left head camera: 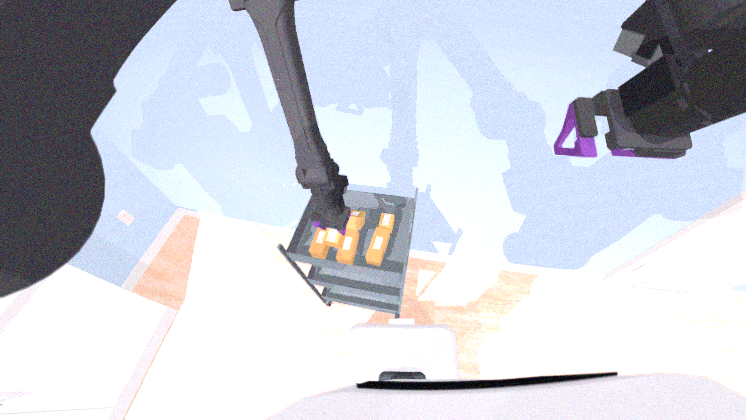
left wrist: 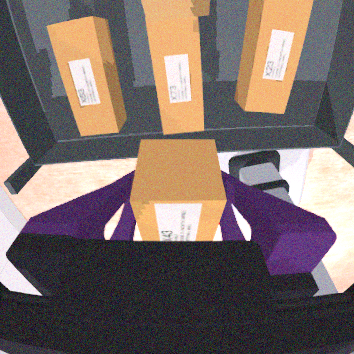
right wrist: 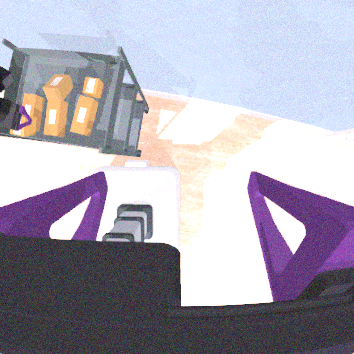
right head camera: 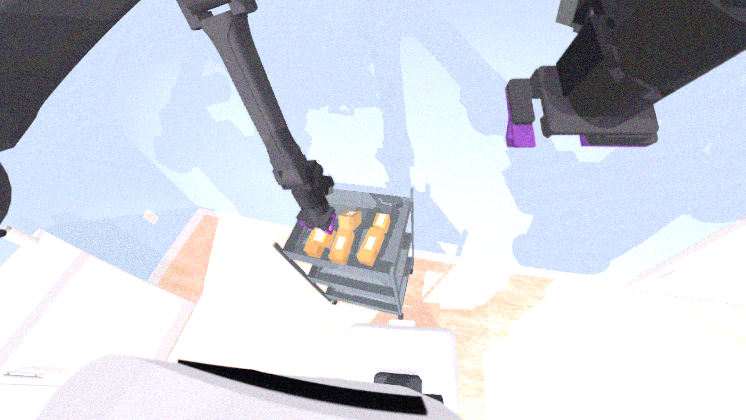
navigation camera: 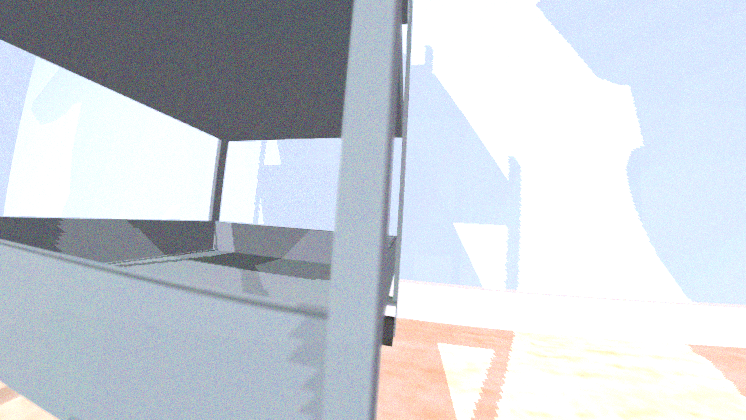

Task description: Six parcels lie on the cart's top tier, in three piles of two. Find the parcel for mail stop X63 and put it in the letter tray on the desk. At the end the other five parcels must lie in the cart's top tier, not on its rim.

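Places are measured from the left arm's base along level axes (x ahead, y left, z up), in metres.
Where they show: left gripper, between the fingertips: [left head camera: 336, 232] [left wrist: 177, 177] [right wrist: 23, 119] [right head camera: 325, 231]; right gripper, between the fingertips: [left head camera: 584, 150] [right wrist: 177, 178] [right head camera: 544, 141].
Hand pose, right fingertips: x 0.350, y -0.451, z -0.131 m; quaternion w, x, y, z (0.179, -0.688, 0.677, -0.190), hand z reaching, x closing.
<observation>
Each offset is from my right fingertips to the top centre of the thing.
My left gripper [left head camera: 329, 229] [right head camera: 316, 228] [left wrist: 177, 177] is shut on a parcel @(dx +0.118, dy +0.454, dz -0.401 m) [left head camera: 332, 238] [left wrist: 178, 167] labelled X43, held above the left part of the cart's top tier [left head camera: 399, 234] [left wrist: 125, 145]. The label on the left parcel @(dx +0.192, dy +0.545, dz -0.564 m) [left head camera: 317, 246] [right head camera: 314, 246] [left wrist: 97, 122], in the tier, is blurred but looks like X63. The X73 parcel @(dx +0.167, dy +0.440, dz -0.564 m) [left head camera: 346, 250] [right head camera: 339, 250] [left wrist: 182, 117] lies in the middle, and the X23 parcel @(dx +0.170, dy +0.328, dz -0.564 m) [left head camera: 375, 253] [right head camera: 368, 253] [left wrist: 270, 97] at the right. Two more parcels lie behind. My right gripper [left head camera: 601, 151] [right head camera: 558, 140] [right wrist: 177, 178] is open and empty, away from the cart. The letter tray cannot be made out.
One back parcel @(dx +0.276, dy +0.421, dz -0.521 m) [left head camera: 356, 221] [right head camera: 349, 220] [right wrist: 59, 85] touches or overlaps the middle one; another @(dx +0.275, dy +0.298, dz -0.566 m) [left head camera: 386, 221] [right head camera: 381, 221] [right wrist: 93, 86] is at the back right. A grey cart post [navigation camera: 360, 208] stands close in the navigation view. My white base [left head camera: 407, 344] [right head camera: 407, 346] is near the cart.
</observation>
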